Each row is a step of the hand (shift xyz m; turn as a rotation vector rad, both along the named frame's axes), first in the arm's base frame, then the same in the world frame.
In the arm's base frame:
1: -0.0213 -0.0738 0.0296 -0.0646 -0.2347 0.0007
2: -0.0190 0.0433 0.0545 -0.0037 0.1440 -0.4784
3: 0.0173 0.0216 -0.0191 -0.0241 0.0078 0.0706
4: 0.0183 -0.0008 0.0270 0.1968 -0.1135 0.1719
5: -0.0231 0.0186 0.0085 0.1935 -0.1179 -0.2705
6: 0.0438 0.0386 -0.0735 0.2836 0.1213 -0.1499
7: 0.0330 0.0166 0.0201 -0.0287 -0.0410 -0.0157
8: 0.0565 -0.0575 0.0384 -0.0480 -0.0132 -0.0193
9: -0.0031 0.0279 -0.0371 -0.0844 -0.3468 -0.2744
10: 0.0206 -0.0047 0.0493 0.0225 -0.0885 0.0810
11: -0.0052 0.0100 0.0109 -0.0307 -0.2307 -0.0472
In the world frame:
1: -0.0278 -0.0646 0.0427 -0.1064 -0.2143 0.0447
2: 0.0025 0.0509 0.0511 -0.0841 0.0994 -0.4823
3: 0.0163 0.0156 -0.0249 -0.0056 0.0189 0.0724
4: 0.0234 -0.0024 0.0226 0.2051 -0.1379 0.1417
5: -0.0166 0.0238 0.0105 0.1011 -0.1798 -0.2863
6: 0.0326 0.0218 -0.0853 0.2602 0.0440 -0.2190
7: 0.0392 0.0108 0.0106 -0.0388 -0.0351 -0.0040
8: 0.0516 -0.0648 0.0333 -0.0527 -0.0042 -0.0072
9: -0.0060 0.0246 -0.0390 -0.2090 -0.3429 -0.2035
10: 0.0299 -0.0047 0.0443 0.0229 -0.0839 0.0856
11: -0.0006 0.0118 0.0103 -0.0841 -0.2219 -0.0092

